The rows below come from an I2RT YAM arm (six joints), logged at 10 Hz.
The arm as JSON. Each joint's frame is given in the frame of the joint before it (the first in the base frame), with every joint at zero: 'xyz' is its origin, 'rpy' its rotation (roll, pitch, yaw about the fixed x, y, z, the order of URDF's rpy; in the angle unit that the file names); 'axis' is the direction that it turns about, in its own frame. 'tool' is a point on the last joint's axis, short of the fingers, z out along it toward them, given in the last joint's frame.
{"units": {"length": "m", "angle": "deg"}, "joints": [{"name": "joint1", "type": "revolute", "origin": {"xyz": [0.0, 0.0, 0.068], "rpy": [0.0, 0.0, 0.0]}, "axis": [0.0, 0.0, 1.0]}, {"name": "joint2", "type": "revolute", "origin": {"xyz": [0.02, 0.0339, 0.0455], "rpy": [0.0, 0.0, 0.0]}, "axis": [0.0, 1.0, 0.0]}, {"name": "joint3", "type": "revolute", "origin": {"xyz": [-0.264, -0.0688, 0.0], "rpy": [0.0, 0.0, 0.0]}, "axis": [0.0, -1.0, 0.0]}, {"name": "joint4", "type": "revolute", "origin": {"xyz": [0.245, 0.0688, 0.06], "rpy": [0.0, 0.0, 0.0]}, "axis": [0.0, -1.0, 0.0]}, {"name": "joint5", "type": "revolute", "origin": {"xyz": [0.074, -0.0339, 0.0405], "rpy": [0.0, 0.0, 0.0]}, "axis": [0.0, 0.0, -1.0]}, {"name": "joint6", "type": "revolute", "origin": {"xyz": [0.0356, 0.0, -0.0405], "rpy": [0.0, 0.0, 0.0]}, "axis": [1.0, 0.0, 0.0]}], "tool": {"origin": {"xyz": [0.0, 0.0, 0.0], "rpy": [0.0, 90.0, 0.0]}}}
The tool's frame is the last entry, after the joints.
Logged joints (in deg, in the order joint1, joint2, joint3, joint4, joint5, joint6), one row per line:
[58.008, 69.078, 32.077, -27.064, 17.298, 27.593]
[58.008, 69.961, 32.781, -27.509, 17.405, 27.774]
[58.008, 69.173, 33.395, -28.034, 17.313, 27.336]
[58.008, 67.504, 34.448, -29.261, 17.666, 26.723]
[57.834, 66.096, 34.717, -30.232, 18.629, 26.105]
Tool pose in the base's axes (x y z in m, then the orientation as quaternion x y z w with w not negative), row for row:
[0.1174, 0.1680, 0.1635, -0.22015, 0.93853, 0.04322, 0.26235]
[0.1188, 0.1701, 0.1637, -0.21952, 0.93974, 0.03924, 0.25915]
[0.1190, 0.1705, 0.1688, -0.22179, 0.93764, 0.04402, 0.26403]
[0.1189, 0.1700, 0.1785, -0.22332, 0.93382, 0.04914, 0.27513]
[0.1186, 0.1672, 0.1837, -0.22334, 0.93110, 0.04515, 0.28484]
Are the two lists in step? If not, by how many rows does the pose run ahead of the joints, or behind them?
They are in step.
